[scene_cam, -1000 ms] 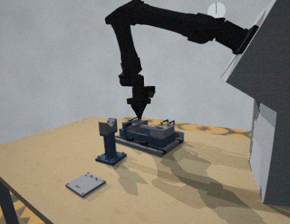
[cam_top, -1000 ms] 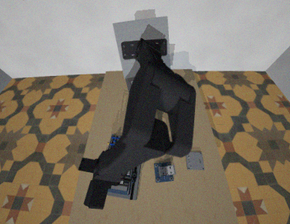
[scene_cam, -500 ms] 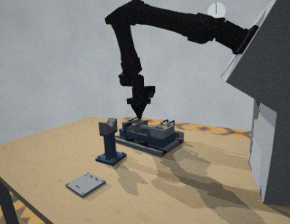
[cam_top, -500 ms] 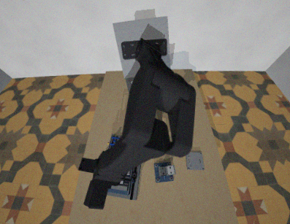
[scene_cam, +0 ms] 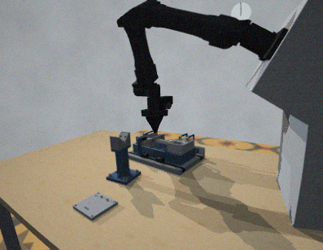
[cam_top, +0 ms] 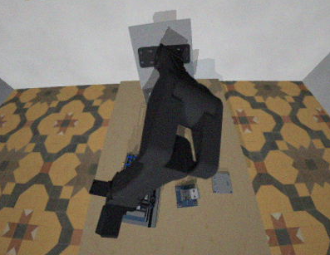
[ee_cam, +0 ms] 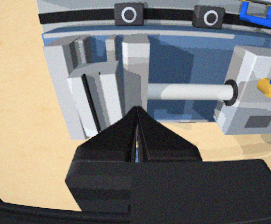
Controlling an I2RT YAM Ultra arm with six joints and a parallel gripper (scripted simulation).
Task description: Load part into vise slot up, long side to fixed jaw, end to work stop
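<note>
Now: hand 30 mm short of the part, 20 mm above it and 10 mm to the left of it. From my hand the other things lie so: air cylinder rod: 50 mm behind, 40 mm below, 10 mm to the left; then moving jaw: 40 mm below; then work stop: 40 mm to the left, 40 mm ahead, 30 mm below.
</note>
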